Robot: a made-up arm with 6 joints. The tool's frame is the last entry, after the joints. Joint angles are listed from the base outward.
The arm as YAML. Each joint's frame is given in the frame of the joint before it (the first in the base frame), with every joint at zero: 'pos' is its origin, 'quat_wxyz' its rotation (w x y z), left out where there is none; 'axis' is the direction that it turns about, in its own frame. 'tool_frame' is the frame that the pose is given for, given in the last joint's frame.
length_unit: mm
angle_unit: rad
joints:
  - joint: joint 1
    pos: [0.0, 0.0, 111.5]
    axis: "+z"
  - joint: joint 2
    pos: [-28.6, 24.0, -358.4]
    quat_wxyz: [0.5, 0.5, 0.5, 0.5]
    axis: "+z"
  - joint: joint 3
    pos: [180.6, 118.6, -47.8]
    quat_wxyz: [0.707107, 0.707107, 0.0, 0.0]
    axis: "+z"
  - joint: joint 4
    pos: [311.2, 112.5, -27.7]
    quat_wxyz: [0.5, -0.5, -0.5, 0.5]
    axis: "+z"
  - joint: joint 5
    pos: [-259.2, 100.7, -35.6]
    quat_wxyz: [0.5, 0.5, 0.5, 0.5]
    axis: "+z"
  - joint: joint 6
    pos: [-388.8, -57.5, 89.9]
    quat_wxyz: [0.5, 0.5, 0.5, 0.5]
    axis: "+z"
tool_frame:
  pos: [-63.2, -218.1, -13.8]
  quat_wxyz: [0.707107, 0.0, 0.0, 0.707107]
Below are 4 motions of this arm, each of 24 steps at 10 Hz.
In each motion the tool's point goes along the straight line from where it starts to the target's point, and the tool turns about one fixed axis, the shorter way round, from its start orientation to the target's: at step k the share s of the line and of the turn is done. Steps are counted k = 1, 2, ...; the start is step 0. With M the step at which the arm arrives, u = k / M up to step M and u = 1 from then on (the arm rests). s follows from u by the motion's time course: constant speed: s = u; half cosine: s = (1 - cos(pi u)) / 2; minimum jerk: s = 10 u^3 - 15 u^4 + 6 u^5.
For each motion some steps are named. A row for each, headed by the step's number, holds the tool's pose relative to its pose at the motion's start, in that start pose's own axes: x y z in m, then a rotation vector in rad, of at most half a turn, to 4 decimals.
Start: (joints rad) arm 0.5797 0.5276 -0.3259 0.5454 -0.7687 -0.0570
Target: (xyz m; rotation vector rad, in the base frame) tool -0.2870 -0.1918 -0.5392 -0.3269 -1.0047 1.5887
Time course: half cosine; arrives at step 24
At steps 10, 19, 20, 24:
10: -0.0746 -0.1653 -0.0520 -0.0187 -0.1330 0.4461
19: -0.1805 -0.3999 -0.1258 -0.0454 -0.3217 1.0794
20: -0.1878 -0.4161 -0.1309 -0.0472 -0.3348 1.1231
24: -0.2013 -0.4459 -0.1403 -0.0506 -0.3588 1.2038

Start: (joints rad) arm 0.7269 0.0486 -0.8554 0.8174 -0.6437 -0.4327
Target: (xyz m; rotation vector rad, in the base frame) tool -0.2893 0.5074 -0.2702 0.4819 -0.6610 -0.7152
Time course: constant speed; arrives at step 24
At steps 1, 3, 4, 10, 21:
1: 0.0175 0.0016 -0.0046 -0.0215 -0.0018 -0.0567
3: 0.0526 0.0047 -0.0137 -0.0644 -0.0055 -0.1701
4: 0.0701 0.0063 -0.0183 -0.0859 -0.0073 -0.2268
10: 0.1754 0.0157 -0.0458 -0.2148 -0.0183 -0.5669
21: 0.3683 0.0329 -0.0961 -0.4511 -0.0384 -1.1905

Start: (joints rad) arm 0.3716 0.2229 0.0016 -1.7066 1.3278 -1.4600
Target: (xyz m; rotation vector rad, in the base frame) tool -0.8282 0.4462 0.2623 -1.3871 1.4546 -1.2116
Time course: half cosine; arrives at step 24
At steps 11, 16, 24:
11: 0.4178 -0.0365 -0.0149 0.0077 -0.3486 -0.1347
16: 0.7207 -0.0630 -0.0257 0.0132 -0.6015 -0.2324
24: 0.9610 -0.0840 -0.0343 0.0176 -0.8019 -0.3099

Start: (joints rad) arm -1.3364 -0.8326 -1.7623 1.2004 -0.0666 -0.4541
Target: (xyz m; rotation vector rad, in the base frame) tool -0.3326 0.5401 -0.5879 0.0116 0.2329 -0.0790
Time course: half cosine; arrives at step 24
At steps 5, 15, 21, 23, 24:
5: -0.0179 -0.0100 0.0209 -0.0241 0.0556 0.0023
15: -0.1195 -0.0672 0.1396 -0.1611 0.3719 0.0155
21: -0.1662 -0.0936 0.1942 -0.2241 0.5175 0.0216
23: -0.1721 -0.0968 0.2010 -0.2320 0.5357 0.0223
24: -0.1728 -0.0973 0.2019 -0.2330 0.5380 0.0224

